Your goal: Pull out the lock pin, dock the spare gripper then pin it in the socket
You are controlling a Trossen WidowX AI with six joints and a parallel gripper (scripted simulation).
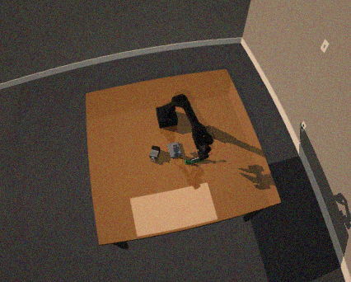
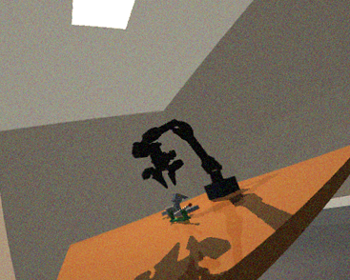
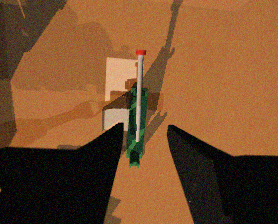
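Now: gripper tip 120 mm above the green piece and 40 mm to the left of it. The rest, counted from my gripper tip: mount 150 mm to the right, 110 mm behind, 90 mm below; spare gripper 300 mm to the right, 120 mm below, 120 mm behind.
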